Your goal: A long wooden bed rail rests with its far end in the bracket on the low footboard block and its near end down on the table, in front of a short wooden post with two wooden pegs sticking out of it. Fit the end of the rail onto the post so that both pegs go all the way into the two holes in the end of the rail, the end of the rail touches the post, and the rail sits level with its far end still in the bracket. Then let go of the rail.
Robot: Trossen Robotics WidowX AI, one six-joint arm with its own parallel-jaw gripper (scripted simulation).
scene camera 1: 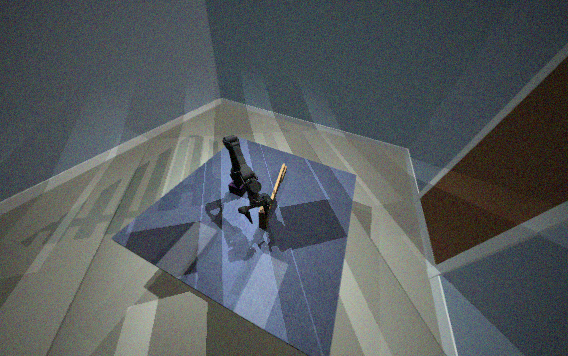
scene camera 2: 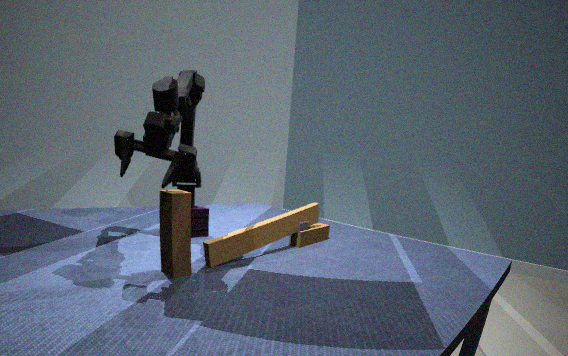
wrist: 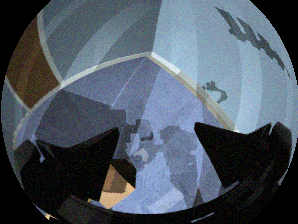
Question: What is my gripper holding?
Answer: Nothing.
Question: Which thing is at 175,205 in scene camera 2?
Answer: A wooden post.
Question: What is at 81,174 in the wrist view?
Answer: My gripper.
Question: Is my gripper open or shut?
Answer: Open.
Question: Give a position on a wooden rail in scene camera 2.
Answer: At 219,250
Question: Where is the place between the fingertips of my gripper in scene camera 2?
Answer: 141,181
